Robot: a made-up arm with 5 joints.
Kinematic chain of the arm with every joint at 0, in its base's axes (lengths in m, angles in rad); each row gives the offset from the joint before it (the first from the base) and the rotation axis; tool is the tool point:
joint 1: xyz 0 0 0.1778 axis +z
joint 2: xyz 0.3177 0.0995 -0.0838 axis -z
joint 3: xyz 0.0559 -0.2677 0 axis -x
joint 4: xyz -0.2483 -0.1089 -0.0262 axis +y
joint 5: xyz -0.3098 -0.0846 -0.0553 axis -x
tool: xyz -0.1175 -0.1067 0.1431
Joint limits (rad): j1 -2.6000..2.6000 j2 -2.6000..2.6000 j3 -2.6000..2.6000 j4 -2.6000..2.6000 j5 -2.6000..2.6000
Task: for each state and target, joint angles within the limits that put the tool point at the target. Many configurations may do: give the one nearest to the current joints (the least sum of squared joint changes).
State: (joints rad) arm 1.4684 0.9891 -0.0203 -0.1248 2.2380
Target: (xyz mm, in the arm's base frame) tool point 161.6 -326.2 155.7
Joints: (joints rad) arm 2.1892 0.3899 -0.1675 0.2704 2.0306
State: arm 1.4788 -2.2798 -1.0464 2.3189 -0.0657
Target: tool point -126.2 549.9 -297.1
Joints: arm 0.9273 -2.4392 -2.0392 2.5118 -0.3426
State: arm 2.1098 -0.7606 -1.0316 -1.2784 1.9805
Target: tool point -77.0 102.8 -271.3
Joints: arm 2.2507 -0.5129 -0.6736 -1.4486 2.0610
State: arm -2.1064 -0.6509 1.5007 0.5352 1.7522
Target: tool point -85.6 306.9 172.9
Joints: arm -2.4146 -0.4746 1.3015 0.3380 1.6709
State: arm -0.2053 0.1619 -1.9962 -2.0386 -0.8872
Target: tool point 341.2 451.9 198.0
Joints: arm 0.1619 0.5400 -2.4562 -1.7580 -0.8587
